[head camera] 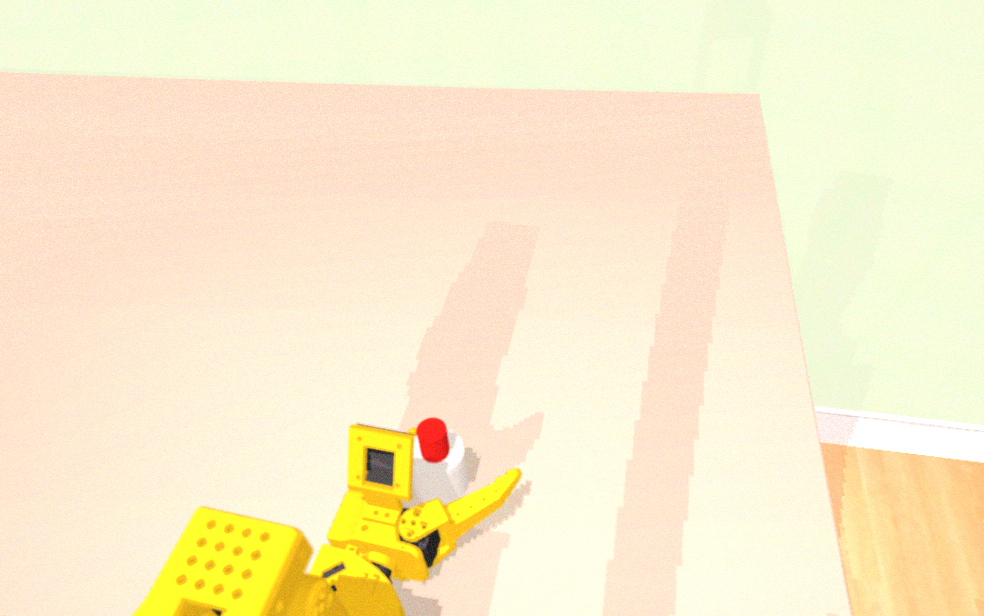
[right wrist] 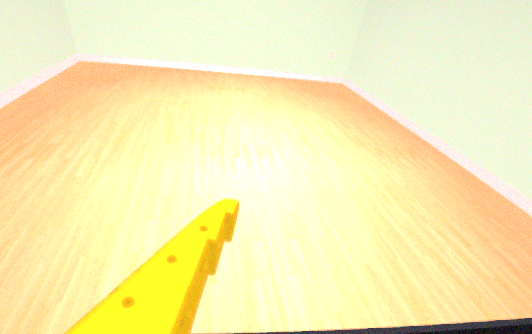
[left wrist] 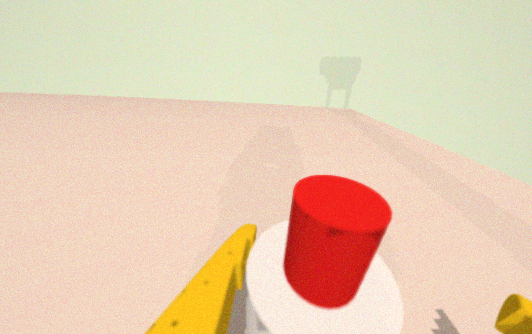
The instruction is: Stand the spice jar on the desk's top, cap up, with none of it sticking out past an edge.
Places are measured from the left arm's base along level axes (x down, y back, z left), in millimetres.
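Pixels of known places: left hand, tool point: (head camera: 416, 434) (left wrist: 255, 237); right hand, tool point: (right wrist: 236, 215).
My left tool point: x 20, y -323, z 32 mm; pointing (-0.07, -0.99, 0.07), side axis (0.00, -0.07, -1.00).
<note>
Behind a point stands the place of what it marks.
The spice jar (head camera: 442, 472) @[z -1, x 14, y -295 mm] (left wrist: 370, 295) @[z -1, x 14, y -305 mm], white with a red cap, is upright, cap up, on the pale desk top (head camera: 217, 290) @[z 308, x 55, y -448 mm] (left wrist: 125, 200) @[z 139, x 55, y -367 mm], well inside the far and right edges in the head view. Its base is hidden by the left arm in the head view and cut off in the left wrist view. My left gripper (head camera: 464, 453) (left wrist: 381, 264) is open around the jar. One jaw is close beside the jar's left side; the other is swung out to the right, clear of it. My right gripper (right wrist: 230, 206) shows one notched jaw over the floor; it is fully open and empty.
The desk's right edge (head camera: 791, 290) @[z -218, x 55, y -597 mm] runs down the right of the head view, with wooden floor (head camera: 915, 537) @[z -546, x 775, y -869 mm] (right wrist: 300, 200) @[z 137, x 775, y 1177 mm] past it. A pale green wall (head camera: 435, 36) @[z 277, x 4, y -943 mm] (left wrist: 150, 45) @[z 516, x -102, y -909 mm] stands behind the desk. Shadows of the robot fall across the desk.
</note>
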